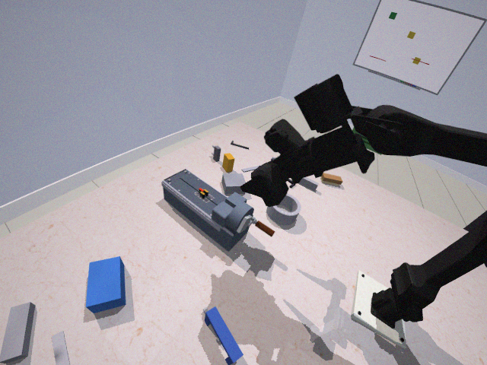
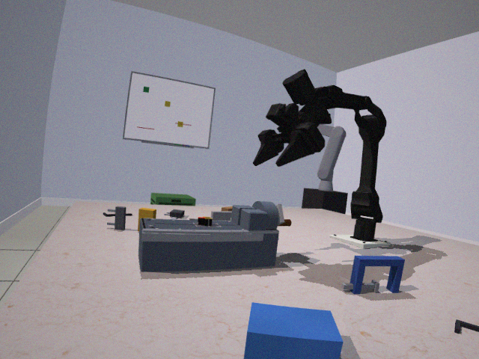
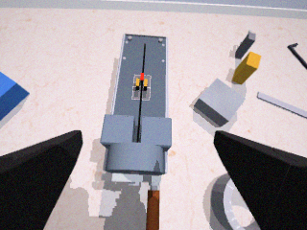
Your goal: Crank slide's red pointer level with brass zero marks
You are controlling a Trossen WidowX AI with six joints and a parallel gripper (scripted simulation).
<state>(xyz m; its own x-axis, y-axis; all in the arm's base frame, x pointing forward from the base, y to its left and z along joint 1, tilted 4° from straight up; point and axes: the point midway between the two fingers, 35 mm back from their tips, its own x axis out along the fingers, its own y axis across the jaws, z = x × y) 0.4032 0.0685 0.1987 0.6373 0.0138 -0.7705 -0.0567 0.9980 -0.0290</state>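
The brown crank handle is 60 mm behind my gripper tip, 10 mm to the right of it and 130 mm below it. The rest, counted from my gripper tip: blue bracket 120 mm behind, 220 mm to the left, 170 mm below; then red pointer 130 mm ahead, 10 mm to the left, 120 mm below; then grey block 130 mm ahead, 150 mm to the right, 180 mm below.
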